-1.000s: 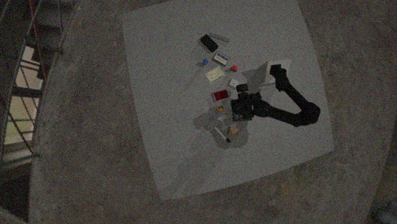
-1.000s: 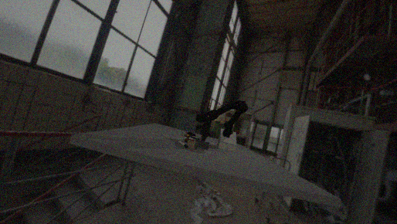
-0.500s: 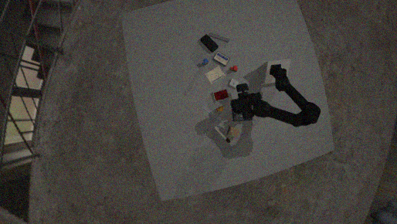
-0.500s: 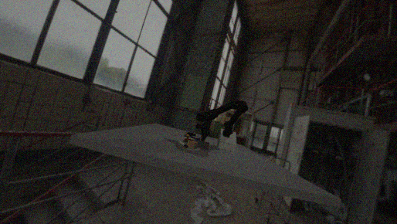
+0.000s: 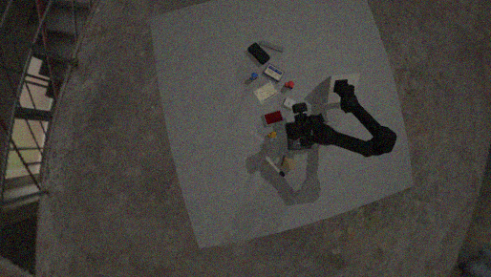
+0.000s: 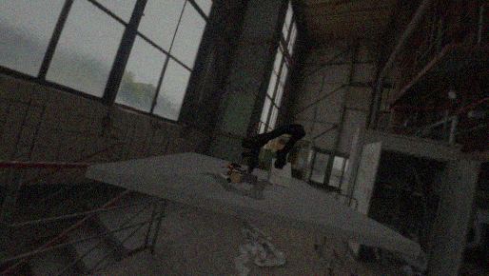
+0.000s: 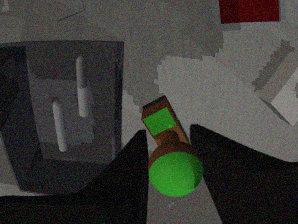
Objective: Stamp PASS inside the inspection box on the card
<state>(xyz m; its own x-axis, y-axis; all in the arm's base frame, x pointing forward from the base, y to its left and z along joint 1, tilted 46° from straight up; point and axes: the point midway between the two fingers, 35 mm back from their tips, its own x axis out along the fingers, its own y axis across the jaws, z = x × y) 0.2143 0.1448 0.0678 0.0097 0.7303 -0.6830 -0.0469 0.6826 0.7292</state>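
My gripper tip is now 11 cm short of the red ink pad, 6 cm to the left of it and 4 cm above it. The rest, counted from my gripper tip: dark tray (7 cm to the left, 3 cm below); then green-knobbed stamp (1 cm behind, 1 cm below); then yellow-knobbed stamp (13 cm ahead, 2 cm to the left, 3 cm below).
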